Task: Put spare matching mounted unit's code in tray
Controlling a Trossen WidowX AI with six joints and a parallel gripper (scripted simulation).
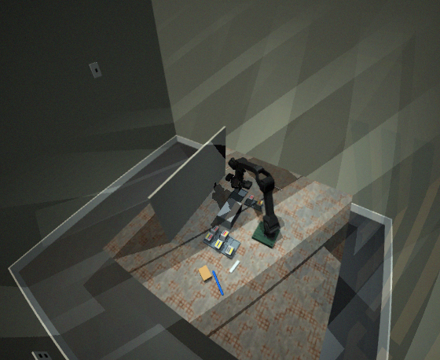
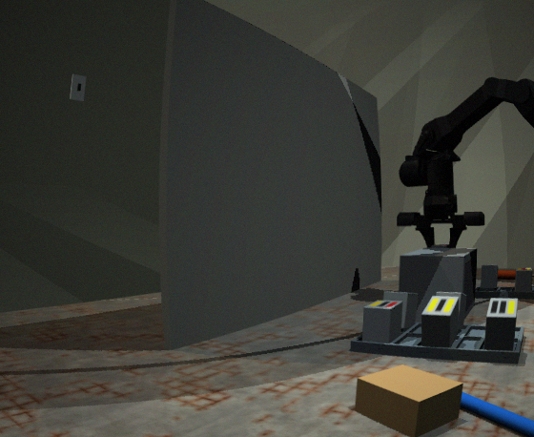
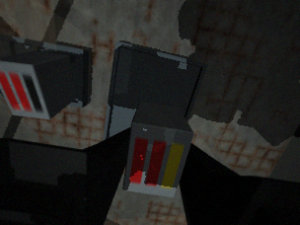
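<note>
My gripper tip is now 1 cm past the flat tray and 6 cm above it. Round my gripper tip: tall grey panel (21 cm ahead, 19 cm to the left, 16 cm above); small rack (14 cm behind, 4 cm to the left, 5 cm below); grey mounted unit (2 cm behind, 22 cm to the left, 1 cm below).
</note>
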